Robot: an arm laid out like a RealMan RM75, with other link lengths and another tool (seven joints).
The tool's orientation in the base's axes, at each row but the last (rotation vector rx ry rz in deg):
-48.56 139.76 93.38
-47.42 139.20 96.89
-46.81 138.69 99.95
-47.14 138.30 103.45
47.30 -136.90 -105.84
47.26 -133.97 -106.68
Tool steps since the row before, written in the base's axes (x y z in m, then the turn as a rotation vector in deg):
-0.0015 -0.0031 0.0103 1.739 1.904 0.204
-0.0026 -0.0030 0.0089 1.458 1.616 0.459
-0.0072 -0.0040 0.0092 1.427 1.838 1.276
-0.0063 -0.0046 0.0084 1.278 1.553 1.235
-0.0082 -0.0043 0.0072 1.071 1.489 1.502
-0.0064 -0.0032 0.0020 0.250 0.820 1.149
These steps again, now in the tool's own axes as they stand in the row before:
-0.0013 0.0084 -0.0068 -2.293 -0.154 1.187
0.0003 0.0080 -0.0055 -2.031 0.121 0.900
0.0046 0.0103 -0.0050 -2.364 0.895 0.810
0.0046 0.0092 -0.0051 -2.109 0.865 0.611
0.0066 0.0090 -0.0034 -1.986 1.178 0.538
0.0063 0.0038 -0.0012 -0.895 1.071 0.326

